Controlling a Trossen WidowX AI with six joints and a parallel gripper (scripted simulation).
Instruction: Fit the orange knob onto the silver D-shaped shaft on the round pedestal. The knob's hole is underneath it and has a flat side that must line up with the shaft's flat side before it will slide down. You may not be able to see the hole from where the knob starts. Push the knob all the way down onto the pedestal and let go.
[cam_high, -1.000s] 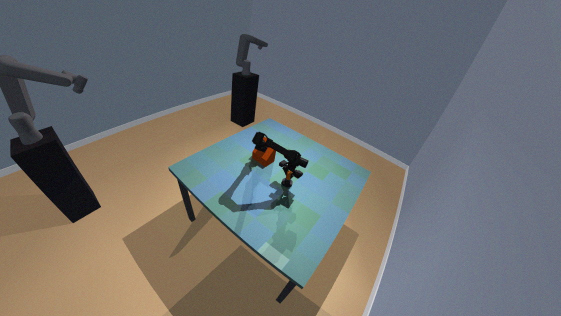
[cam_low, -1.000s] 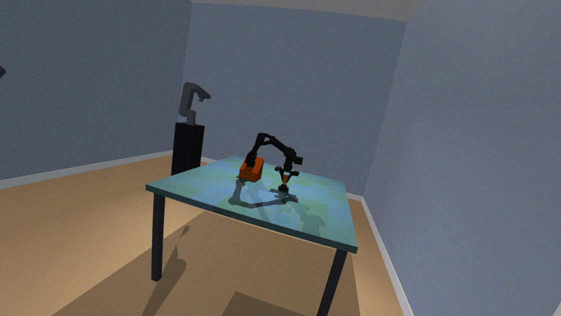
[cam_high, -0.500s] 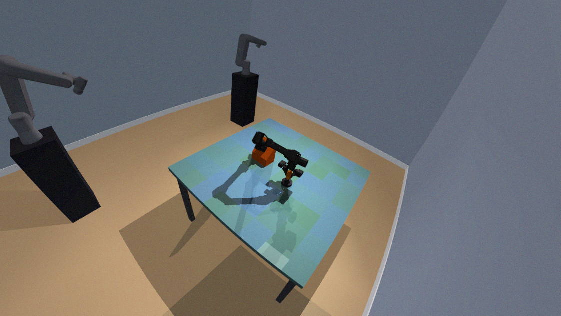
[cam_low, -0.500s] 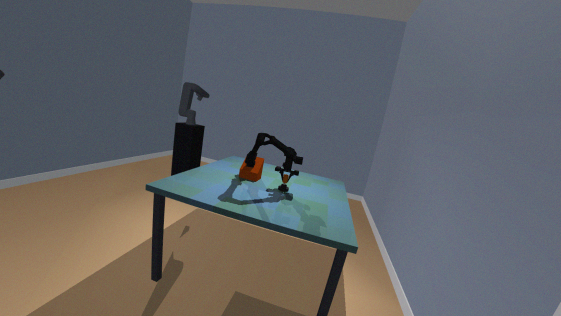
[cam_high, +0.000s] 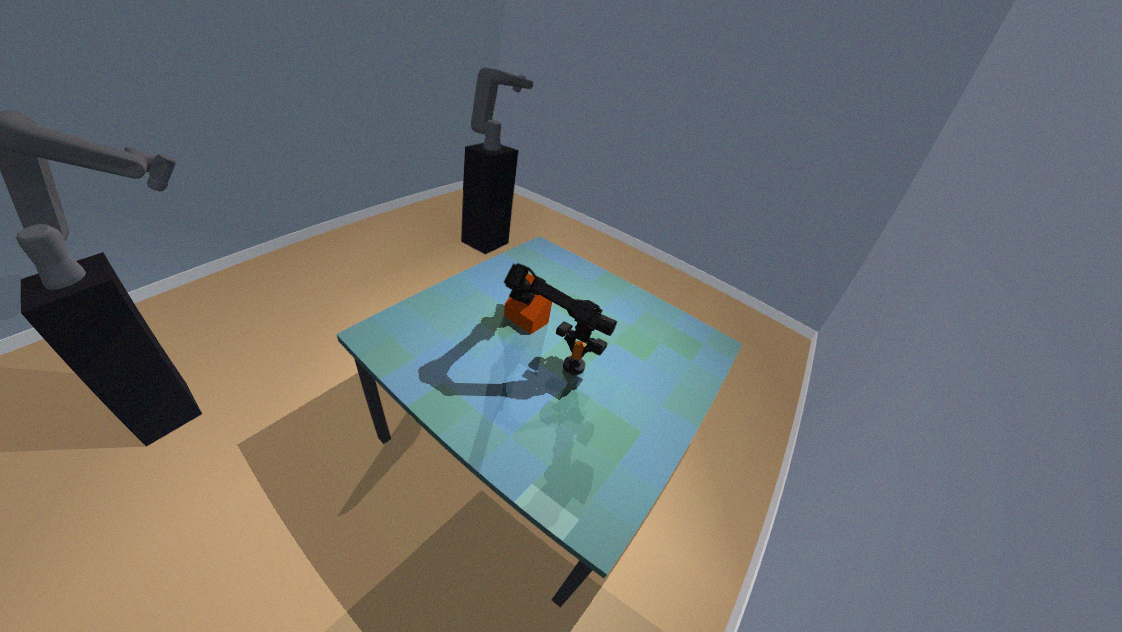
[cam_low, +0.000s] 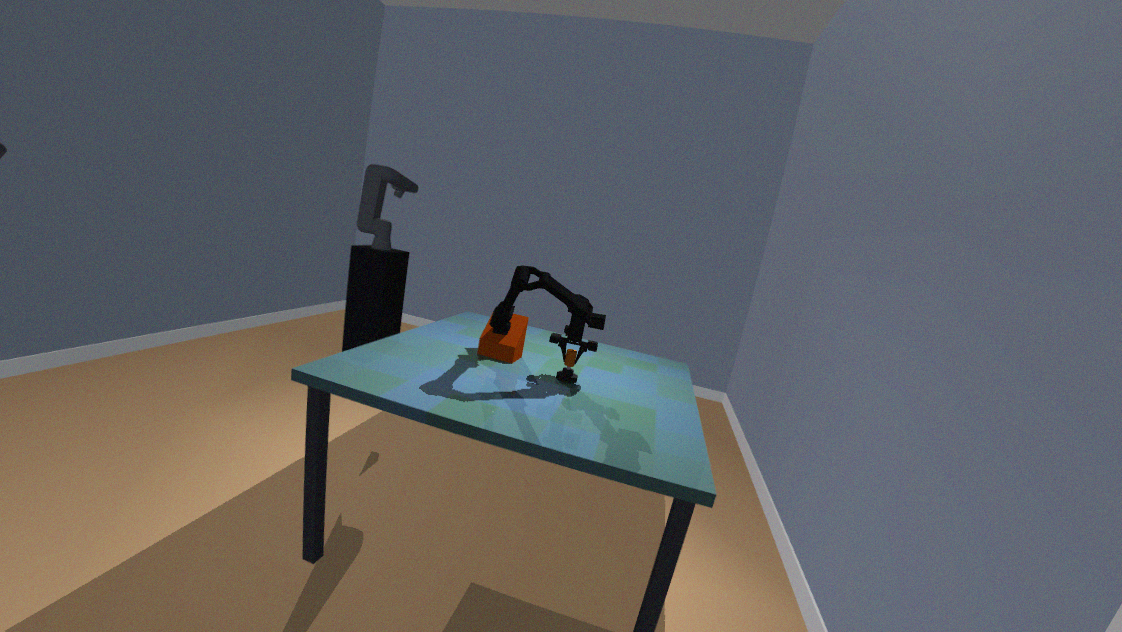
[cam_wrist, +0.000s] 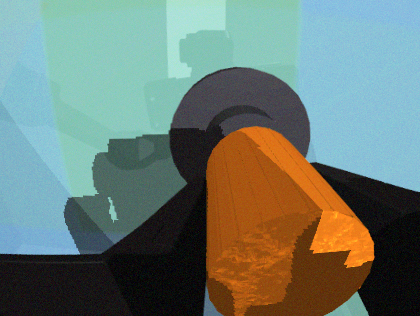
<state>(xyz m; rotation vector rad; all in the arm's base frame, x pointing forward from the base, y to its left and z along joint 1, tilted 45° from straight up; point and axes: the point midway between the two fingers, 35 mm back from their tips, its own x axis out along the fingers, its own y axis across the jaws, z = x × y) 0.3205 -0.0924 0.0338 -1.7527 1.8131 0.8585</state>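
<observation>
My gripper tip is now 3 cm below the orange knob. From my gripper tip the other things lie so: pedestal (4 cm below).
</observation>
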